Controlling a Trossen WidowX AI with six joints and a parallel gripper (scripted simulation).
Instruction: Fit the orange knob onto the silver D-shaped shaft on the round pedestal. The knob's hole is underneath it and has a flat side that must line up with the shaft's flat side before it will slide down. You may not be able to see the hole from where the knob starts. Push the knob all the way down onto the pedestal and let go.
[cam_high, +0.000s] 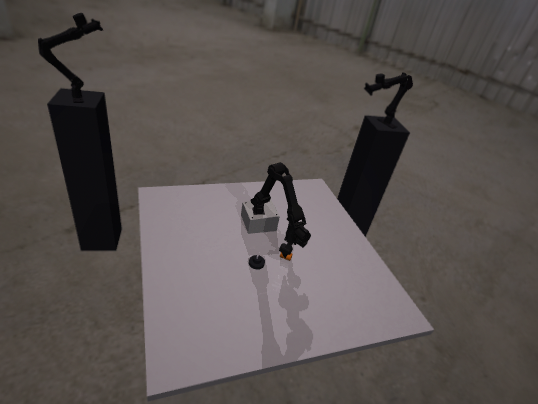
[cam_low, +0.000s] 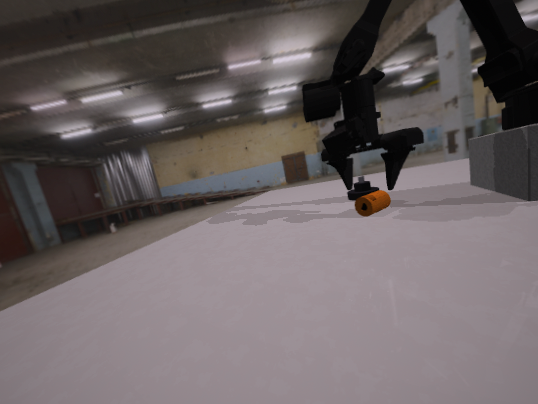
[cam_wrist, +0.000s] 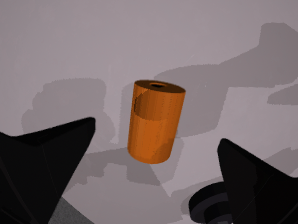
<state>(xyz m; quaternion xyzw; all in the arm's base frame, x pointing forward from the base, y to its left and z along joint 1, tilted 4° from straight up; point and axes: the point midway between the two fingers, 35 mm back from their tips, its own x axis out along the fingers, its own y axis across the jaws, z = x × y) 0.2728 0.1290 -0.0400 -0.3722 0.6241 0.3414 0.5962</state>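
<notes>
Right now the orange knob is 10 mm behind my gripper tip, 10 mm to the right of it and 30 mm below it. Round my gripper tip: silver shaft 30 mm ahead, 170 mm to the right, 20 mm below.
</notes>
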